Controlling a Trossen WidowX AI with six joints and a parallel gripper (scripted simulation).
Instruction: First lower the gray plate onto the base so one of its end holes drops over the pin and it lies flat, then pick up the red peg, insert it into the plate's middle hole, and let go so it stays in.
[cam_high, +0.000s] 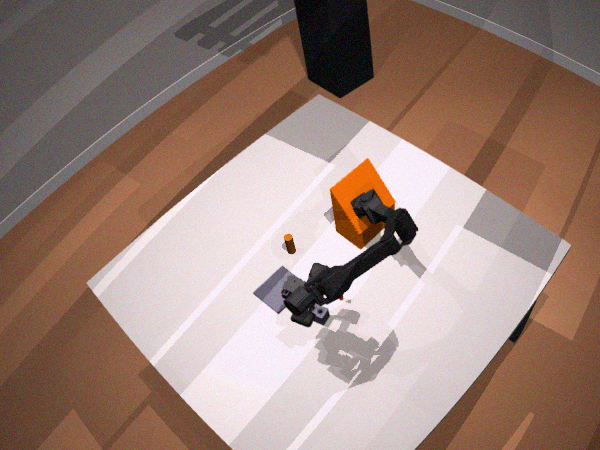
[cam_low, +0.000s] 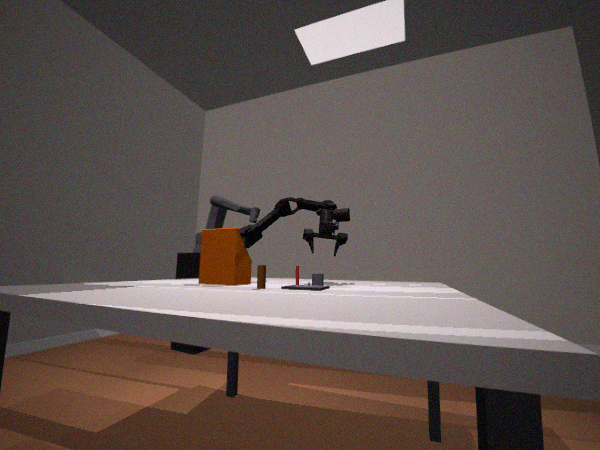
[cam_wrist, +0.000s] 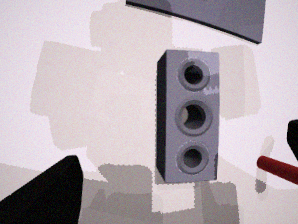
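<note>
Now: gripper tip 90 mm above the gray plate, 20 mm to the left of it and 20 mm past it. From my gripper tip the other things lie so: red peg 120 mm behind, 90 mm below; base 150 mm to the right, 120 mm below; small orange cylinder 260 mm to the right, 130 mm behind, 90 mm below.
</note>
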